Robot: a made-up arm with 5 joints. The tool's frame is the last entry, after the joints.
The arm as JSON. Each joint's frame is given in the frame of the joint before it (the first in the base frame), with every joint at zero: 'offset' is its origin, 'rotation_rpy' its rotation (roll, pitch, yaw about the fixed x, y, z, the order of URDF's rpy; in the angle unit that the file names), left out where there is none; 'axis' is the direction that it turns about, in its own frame. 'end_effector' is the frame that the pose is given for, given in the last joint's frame.
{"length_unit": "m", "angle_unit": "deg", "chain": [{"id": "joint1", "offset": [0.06, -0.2, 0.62], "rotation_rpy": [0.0, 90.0, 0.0], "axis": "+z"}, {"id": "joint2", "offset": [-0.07, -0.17, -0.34], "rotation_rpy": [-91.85, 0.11, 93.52], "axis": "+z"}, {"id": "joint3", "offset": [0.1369, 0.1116, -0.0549], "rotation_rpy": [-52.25, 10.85, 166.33], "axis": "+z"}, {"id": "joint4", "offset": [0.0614, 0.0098, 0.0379], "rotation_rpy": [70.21, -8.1, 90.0], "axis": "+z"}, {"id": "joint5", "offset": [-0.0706, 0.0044, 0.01], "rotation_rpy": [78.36, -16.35, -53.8], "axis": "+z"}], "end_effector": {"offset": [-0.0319, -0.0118, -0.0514], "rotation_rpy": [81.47, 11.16, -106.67]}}
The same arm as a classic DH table. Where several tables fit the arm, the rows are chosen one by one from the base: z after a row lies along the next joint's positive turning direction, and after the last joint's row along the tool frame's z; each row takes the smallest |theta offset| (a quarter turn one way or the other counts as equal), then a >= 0, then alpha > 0; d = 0 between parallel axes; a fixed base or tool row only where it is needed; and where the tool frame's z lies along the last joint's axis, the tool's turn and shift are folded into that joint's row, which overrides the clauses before.
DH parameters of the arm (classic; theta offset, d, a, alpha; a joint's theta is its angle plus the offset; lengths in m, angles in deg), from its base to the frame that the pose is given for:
base (fixed): -90 0.62 0.2 -90
joint1: 3.52 -0.2774 0.1654 91.85
joint2: -21.86 0.1419 -0.0852 -53.04
joint3: -79.27 -0.1774 -0.0129 -70.41
joint4: -48.52 0.0633 0.042 -78.84
joint5: -88.33 0.0025 -0.0197 -81.63
tool (fixed): 168.72 0.0281 0 0

